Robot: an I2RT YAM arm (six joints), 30 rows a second.
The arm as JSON. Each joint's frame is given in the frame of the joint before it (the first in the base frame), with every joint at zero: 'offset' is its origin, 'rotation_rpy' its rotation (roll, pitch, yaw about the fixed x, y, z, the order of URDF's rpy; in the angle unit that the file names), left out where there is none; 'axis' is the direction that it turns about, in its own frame. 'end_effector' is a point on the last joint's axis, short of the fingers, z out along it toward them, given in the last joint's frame.
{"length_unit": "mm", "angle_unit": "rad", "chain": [
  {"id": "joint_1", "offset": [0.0, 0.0, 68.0], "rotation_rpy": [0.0, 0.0, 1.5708], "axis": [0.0, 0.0, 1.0]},
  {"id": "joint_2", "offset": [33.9, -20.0, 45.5], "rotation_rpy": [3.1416, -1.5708, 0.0], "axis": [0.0, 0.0, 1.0]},
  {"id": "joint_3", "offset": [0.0, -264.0, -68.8], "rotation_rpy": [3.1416, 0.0, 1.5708], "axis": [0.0, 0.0, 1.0]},
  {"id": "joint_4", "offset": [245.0, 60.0, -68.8], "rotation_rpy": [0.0, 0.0, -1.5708], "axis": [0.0, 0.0, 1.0]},
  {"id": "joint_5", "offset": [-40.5, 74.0, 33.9], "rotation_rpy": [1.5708, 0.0, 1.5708], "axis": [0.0, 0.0, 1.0]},
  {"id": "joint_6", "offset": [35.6, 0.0, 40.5], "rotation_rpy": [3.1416, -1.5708, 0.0], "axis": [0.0, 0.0, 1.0]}
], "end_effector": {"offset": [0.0, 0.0, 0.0]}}
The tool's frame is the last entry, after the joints.
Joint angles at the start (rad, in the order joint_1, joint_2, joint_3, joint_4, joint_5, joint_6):
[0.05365 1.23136 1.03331 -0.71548 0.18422 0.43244]
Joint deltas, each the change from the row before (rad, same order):
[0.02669 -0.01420 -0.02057 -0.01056 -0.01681 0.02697]
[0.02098 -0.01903 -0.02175 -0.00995 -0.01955 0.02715]
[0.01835 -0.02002 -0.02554 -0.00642 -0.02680 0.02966]
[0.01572 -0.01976 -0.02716 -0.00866 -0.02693 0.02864]
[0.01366 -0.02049 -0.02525 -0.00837 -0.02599 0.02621]
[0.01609 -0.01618 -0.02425 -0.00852 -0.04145 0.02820]
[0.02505 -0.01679 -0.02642 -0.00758 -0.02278 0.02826]
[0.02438 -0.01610 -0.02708 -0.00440 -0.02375 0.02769]
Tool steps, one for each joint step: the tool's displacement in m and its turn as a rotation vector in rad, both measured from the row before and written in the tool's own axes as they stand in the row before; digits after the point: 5 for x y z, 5 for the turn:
[0.00868 0.00380 -0.00102 -0.02413 0.02589 0.00307]
[0.00833 0.00205 -0.00162 -0.02397 0.02334 0.00846]
[0.00878 0.00123 -0.00076 -0.02815 0.02664 0.01327]
[0.00911 0.00009 0.00000 -0.02359 0.03074 0.01408]
[0.00839 -0.00046 -0.00025 -0.02208 0.02813 0.01385]
[0.00874 0.00036 0.00080 -0.03308 0.04103 0.01395]
[0.00978 0.00075 0.00135 -0.01981 0.03459 0.00679]
[0.00949 0.00037 0.00193 -0.01986 0.03423 0.00696]

